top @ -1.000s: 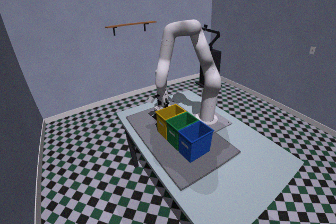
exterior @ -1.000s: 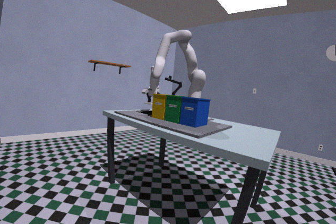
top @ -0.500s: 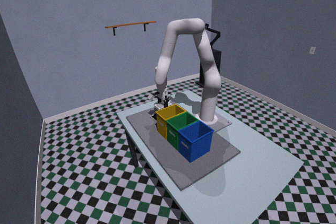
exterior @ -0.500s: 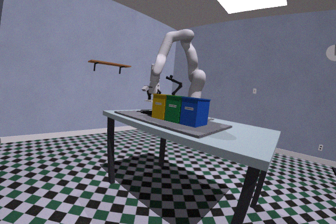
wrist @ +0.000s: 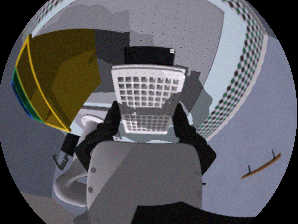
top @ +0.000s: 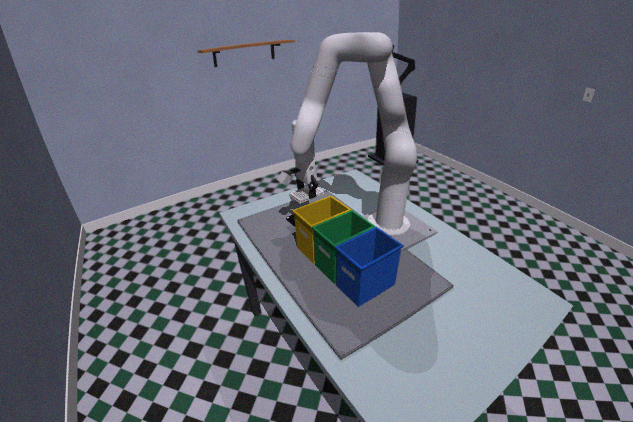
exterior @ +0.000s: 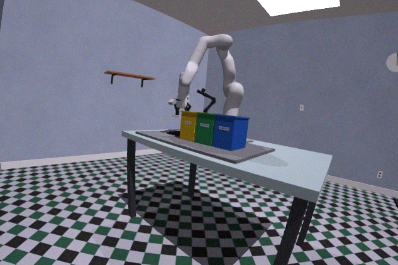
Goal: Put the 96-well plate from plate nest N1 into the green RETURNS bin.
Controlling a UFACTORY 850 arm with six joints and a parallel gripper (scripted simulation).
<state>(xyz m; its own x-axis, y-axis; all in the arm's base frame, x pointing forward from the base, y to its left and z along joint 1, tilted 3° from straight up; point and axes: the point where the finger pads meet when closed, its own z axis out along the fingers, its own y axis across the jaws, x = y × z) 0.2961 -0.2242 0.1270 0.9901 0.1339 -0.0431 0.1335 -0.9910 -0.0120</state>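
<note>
Right now my hand is 34 cm to the right of the green bin, 6 cm above it and 3 cm short of it. Also, from my hand: white 96-well plate: 1 cm below; yellow bin: 21 cm to the left, 6 cm below, 4 cm ahead; dark plate nest: 14 cm below.
</note>
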